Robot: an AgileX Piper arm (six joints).
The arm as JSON. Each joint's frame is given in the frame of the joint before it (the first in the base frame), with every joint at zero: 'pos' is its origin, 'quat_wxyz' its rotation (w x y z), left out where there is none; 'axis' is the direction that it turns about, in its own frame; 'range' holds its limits. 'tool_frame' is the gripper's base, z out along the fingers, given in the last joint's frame.
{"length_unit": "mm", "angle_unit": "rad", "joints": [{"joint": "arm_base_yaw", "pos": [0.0, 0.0, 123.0], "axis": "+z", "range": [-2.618, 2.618]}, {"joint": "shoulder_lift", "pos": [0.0, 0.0, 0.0], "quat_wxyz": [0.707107, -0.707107, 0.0, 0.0], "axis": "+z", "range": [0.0, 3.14]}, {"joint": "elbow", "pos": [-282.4, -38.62, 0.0], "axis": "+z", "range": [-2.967, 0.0]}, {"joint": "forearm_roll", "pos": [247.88, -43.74, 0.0], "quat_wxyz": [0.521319, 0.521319, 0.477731, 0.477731], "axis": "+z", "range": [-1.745, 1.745]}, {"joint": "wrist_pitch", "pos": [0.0, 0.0, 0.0], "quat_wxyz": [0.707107, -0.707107, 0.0, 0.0], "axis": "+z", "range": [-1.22, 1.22]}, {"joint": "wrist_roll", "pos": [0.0, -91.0, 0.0], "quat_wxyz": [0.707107, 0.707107, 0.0, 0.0], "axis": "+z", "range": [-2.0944, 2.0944]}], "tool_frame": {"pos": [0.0, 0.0, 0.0]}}
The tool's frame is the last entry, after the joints.
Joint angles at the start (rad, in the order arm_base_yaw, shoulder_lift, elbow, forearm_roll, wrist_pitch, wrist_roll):
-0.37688 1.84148 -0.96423 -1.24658 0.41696 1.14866
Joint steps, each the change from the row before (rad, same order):
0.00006 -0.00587 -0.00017 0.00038 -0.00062 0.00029
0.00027 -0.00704 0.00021 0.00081 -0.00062 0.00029
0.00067 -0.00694 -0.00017 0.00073 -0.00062 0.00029
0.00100 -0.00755 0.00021 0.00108 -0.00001 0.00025
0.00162 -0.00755 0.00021 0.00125 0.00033 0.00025
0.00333 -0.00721 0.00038 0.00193 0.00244 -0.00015
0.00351 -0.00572 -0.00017 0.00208 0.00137 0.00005
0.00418 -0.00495 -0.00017 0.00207 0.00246 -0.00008
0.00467 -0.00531 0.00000 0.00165 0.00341 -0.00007
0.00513 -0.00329 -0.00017 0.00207 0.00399 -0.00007
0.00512 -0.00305 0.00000 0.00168 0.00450 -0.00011
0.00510 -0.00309 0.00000 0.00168 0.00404 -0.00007
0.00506 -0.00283 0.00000 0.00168 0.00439 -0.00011
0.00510 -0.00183 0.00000 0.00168 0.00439 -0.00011
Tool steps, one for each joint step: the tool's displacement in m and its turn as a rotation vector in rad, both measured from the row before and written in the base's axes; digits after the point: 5 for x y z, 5 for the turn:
-0.00010 0.00012 0.00211 -0.00155 -0.00621 -0.00001
-0.00020 0.00025 0.00242 -0.00156 -0.00706 -0.00010
-0.00007 0.00034 0.00248 -0.00171 -0.00730 0.00037
-0.00018 0.00047 0.00260 -0.00186 -0.00726 0.00008
-0.00013 0.00065 0.00259 -0.00190 -0.00713 0.00035
-0.00005 0.00110 0.00242 -0.00241 -0.00548 0.00043
0.00021 0.00116 0.00202 -0.00133 -0.00534 0.00111
0.00026 0.00130 0.00175 -0.00161 -0.00397 0.00112
0.00021 0.00141 0.00184 -0.00238 -0.00355 0.00122
0.00035 0.00149 0.00116 -0.00168 -0.00163 0.00099
0.00029 0.00146 0.00105 -0.00205 -0.00086 0.00091
0.00030 0.00148 0.00106 -0.00181 -0.00117 0.00118
0.00028 0.00145 0.00097 -0.00188 -0.00073 0.00092
0.00033 0.00144 0.00062 -0.00154 0.00021 0.00096

